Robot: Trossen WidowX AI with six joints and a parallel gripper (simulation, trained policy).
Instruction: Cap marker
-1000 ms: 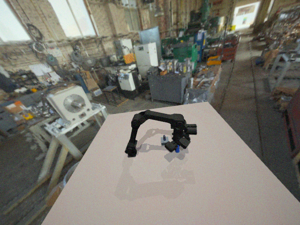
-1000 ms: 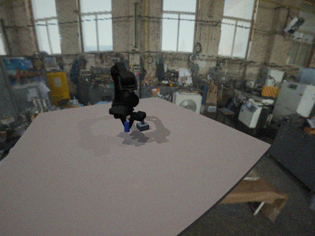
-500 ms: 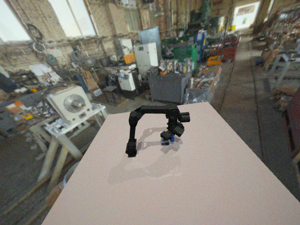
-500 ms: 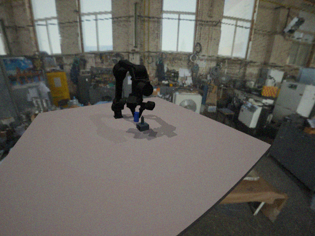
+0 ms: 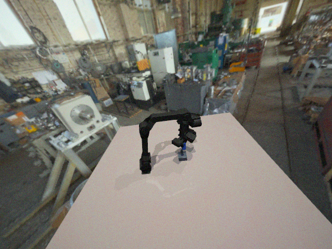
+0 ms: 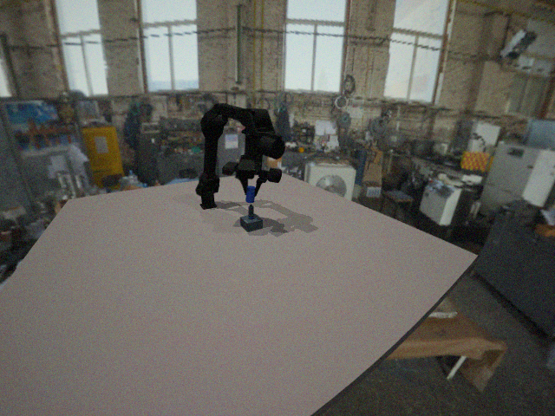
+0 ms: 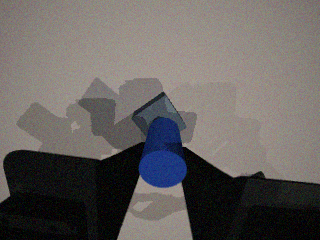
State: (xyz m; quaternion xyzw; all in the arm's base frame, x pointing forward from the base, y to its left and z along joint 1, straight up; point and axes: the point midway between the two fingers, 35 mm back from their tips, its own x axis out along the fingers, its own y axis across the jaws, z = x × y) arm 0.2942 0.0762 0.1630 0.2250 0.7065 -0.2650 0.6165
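The grey holder block lies 110 mm below my gripper tip, 10 mm to the left of it and 10 mm behind it. Also, from my gripper tip: blue cap (10 mm above).
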